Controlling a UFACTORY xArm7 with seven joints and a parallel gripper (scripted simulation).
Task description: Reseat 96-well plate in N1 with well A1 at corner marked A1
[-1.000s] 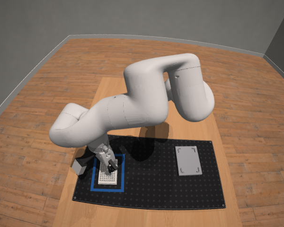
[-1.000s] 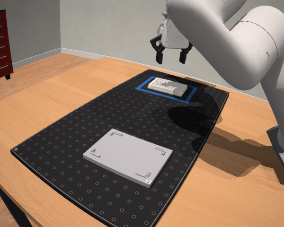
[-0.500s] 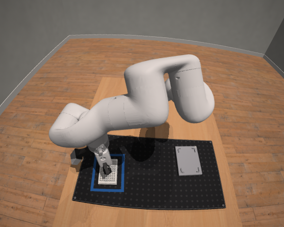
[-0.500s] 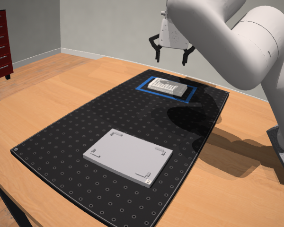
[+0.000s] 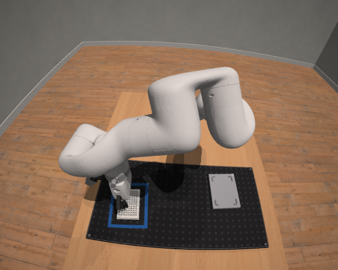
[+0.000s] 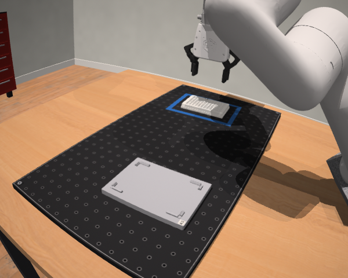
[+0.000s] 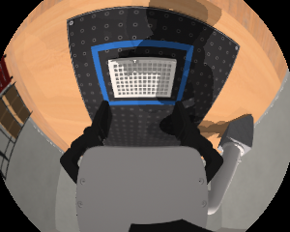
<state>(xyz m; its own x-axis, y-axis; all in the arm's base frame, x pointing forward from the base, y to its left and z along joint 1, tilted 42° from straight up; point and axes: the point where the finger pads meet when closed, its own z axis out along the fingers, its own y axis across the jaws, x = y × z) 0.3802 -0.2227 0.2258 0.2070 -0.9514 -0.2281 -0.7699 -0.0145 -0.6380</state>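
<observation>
The white 96-well plate lies 100 mm below my hand. Also, from my hand: grey plate nest N1: 160 mm behind, 370 mm to the left, 100 mm below; A1 label: 240 mm behind, 400 mm to the left, 90 mm below.
</observation>
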